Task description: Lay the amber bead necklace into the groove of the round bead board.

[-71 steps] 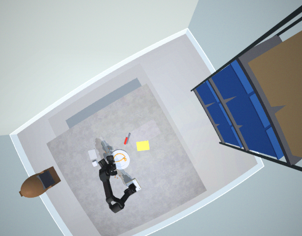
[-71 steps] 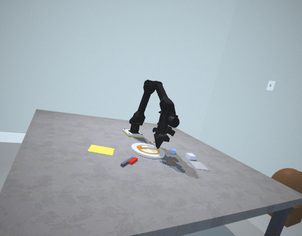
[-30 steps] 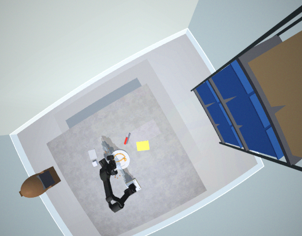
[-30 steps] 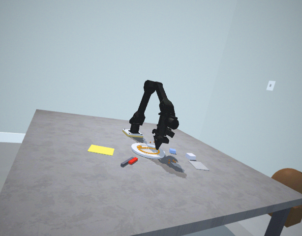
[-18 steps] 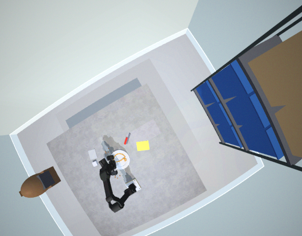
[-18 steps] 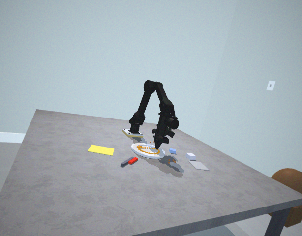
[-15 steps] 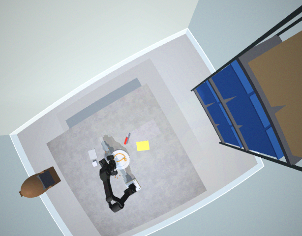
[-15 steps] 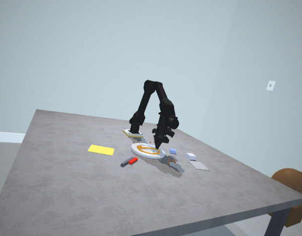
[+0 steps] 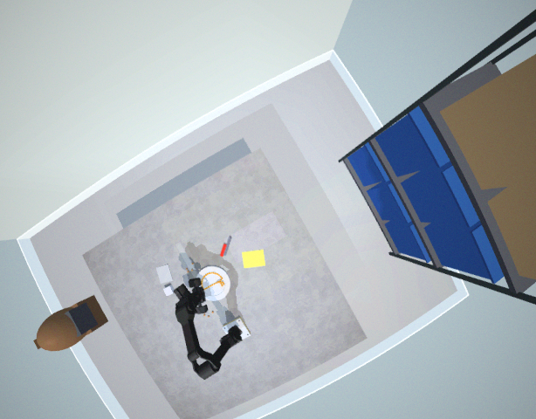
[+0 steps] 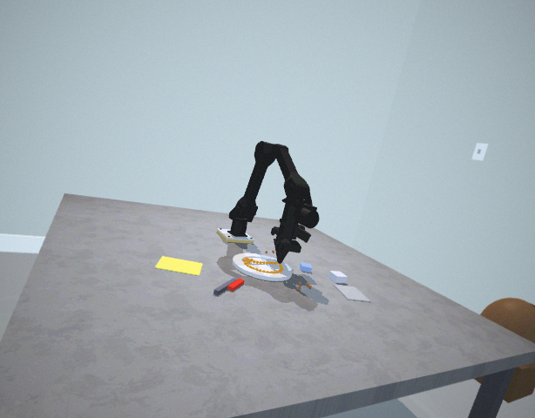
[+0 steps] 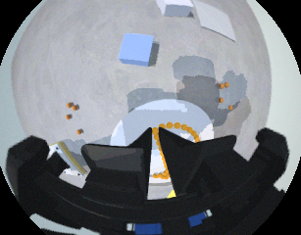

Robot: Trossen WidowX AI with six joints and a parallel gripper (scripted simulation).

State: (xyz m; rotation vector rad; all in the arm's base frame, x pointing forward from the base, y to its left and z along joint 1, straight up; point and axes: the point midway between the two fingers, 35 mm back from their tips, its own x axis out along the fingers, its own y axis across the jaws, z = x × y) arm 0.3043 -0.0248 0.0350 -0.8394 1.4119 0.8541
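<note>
The round white bead board is 1 cm behind my gripper tip, 6 cm to the right of it and 1 cm below it. The rest, counted from my gripper tip: white block (13 cm ahead, 17 cm to the left, 1 cm below); blue block (3 cm ahead, 10 cm to the left, 1 cm below); grey sheet (22 cm ahead, 13 cm to the left, 2 cm below).
</note>
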